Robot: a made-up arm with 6 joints. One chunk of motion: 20 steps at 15 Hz.
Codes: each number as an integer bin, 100 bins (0 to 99) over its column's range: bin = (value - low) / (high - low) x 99, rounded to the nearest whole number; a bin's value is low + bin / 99 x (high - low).
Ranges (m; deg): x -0.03..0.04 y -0.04..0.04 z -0.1..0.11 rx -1..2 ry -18..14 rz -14..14
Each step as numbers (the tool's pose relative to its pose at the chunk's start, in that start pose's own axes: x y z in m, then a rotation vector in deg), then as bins.
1 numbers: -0.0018 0.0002 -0.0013 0.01 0.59 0.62
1 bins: 40 50 47 33 58 52
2 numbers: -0.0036 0.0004 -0.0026 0.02 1.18 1.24
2 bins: 37 50 46 34 59 54
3 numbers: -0.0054 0.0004 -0.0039 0.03 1.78 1.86
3 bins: 35 50 45 34 61 56
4 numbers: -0.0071 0.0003 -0.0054 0.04 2.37 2.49
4 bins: 32 50 45 34 63 58
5 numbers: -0.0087 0.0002 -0.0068 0.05 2.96 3.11
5 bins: 30 50 44 35 65 60
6 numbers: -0.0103 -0.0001 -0.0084 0.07 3.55 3.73
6 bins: 28 49 43 35 67 63
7 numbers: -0.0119 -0.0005 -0.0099 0.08 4.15 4.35
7 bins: 26 49 42 36 69 65
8 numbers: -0.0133 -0.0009 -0.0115 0.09 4.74 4.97
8 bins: 24 48 42 36 70 67
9 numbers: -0.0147 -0.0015 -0.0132 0.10 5.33 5.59
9 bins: 22 48 41 36 72 69
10 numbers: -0.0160 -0.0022 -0.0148 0.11 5.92 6.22
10 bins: 20 47 40 37 74 71
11 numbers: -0.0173 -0.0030 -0.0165 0.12 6.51 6.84
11 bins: 18 46 39 37 76 74
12 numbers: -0.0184 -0.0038 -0.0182 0.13 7.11 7.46
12 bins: 16 45 39 37 78 76
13 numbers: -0.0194 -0.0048 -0.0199 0.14 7.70 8.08
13 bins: 15 44 38 38 80 78
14 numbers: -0.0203 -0.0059 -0.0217 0.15 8.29 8.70
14 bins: 14 42 37 38 81 80
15 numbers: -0.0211 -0.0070 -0.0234 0.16 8.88 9.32
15 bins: 13 41 36 38 83 82
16 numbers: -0.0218 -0.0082 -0.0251 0.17 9.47 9.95
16 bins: 12 39 35 39 85 85
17 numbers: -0.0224 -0.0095 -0.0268 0.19 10.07 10.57
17 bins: 11 38 35 39 87 87
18 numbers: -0.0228 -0.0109 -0.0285 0.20 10.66 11.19
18 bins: 10 36 34 40 89 89
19 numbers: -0.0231 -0.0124 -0.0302 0.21 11.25 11.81
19 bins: 10 34 33 40 90 91
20 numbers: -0.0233 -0.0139 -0.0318 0.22 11.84 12.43
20 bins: 9 32 32 40 92 93
